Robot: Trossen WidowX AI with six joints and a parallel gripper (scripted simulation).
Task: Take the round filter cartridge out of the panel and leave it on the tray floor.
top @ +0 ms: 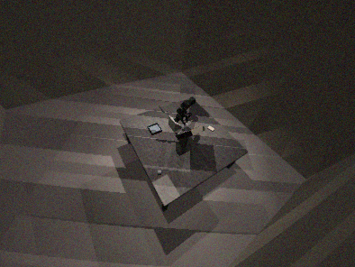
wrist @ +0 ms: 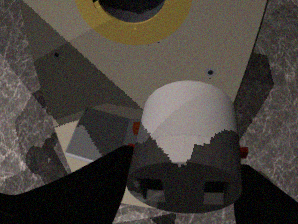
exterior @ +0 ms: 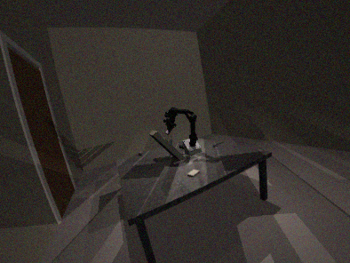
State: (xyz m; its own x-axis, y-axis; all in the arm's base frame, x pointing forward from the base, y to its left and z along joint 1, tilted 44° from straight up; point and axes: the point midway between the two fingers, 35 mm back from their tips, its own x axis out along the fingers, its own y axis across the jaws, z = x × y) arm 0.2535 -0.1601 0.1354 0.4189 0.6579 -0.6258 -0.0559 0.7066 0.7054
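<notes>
Right now my gripper tip is 290 mm past the tray, 270 mm to the left of it and 290 mm above it. The rest, counted from my gripper tip: round grey filter cartridge: right at my gripper tip; then pale block: 500 mm to the left, 300 mm below.
</notes>
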